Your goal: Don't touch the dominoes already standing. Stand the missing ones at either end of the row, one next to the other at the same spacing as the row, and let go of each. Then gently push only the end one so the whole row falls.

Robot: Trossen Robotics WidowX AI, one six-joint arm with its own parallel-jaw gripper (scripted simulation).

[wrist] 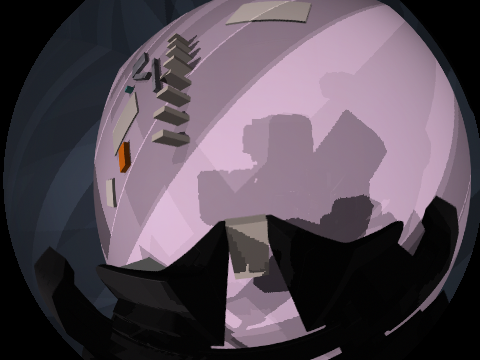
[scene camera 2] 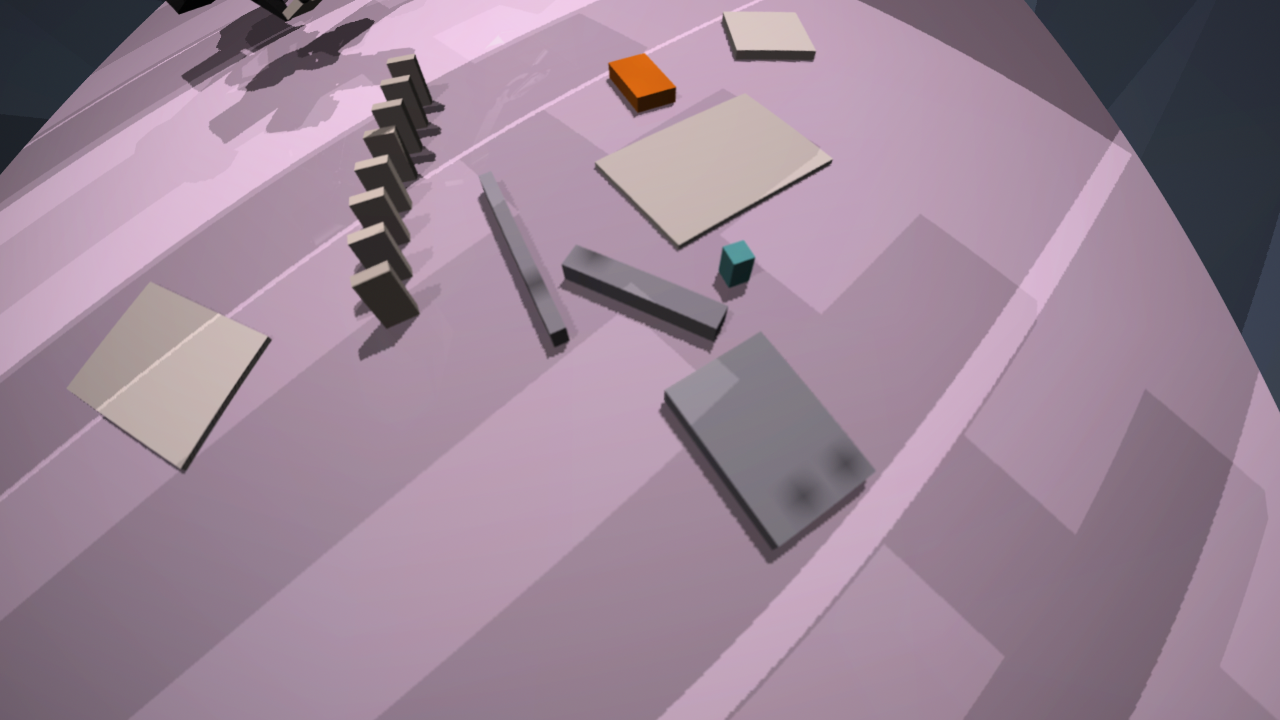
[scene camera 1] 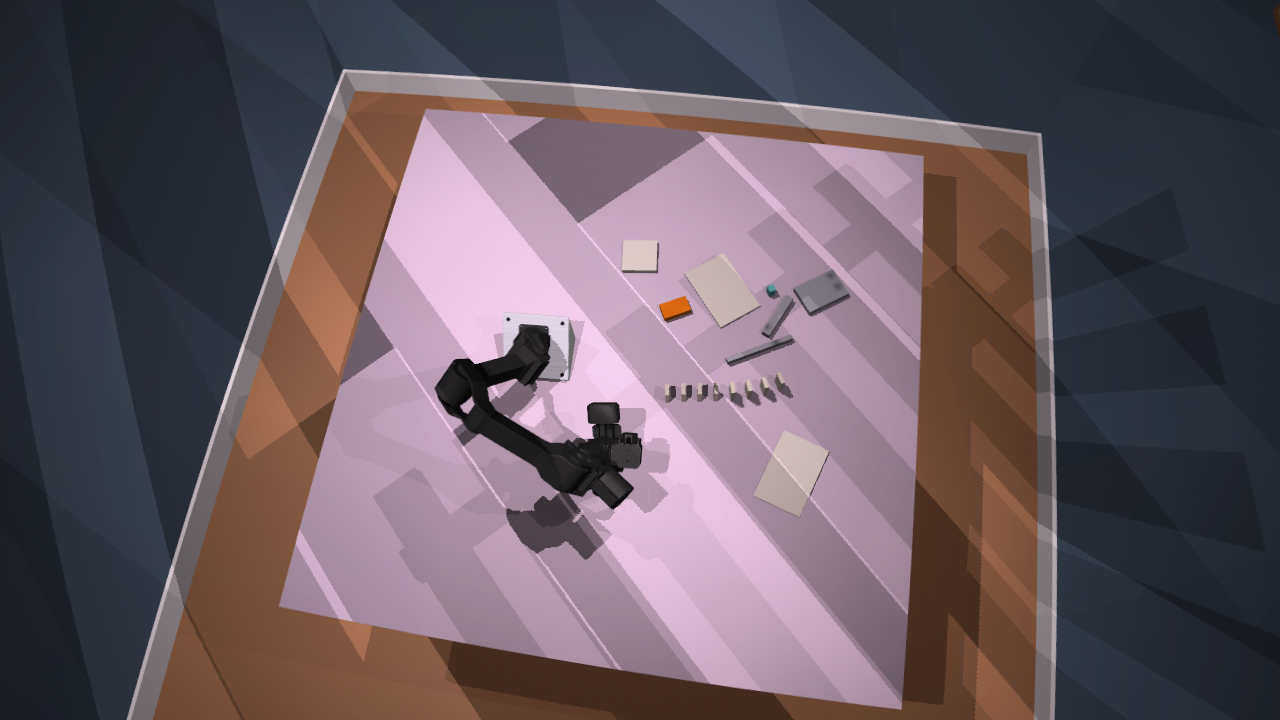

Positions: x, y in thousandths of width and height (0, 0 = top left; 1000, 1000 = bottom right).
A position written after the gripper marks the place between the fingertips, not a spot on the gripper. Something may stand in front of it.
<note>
In view: the gripper (scene camera 1: 486, 613), a beige plate (scene camera 2: 538, 249), an orange block (scene camera 2: 499, 109), a grey slab (scene camera 1: 646, 402), a beige plate (scene camera 2: 129, 519) and a beige tile (scene camera 1: 499, 355).
The gripper also shows in the wrist view (wrist: 511, 624).
</note>
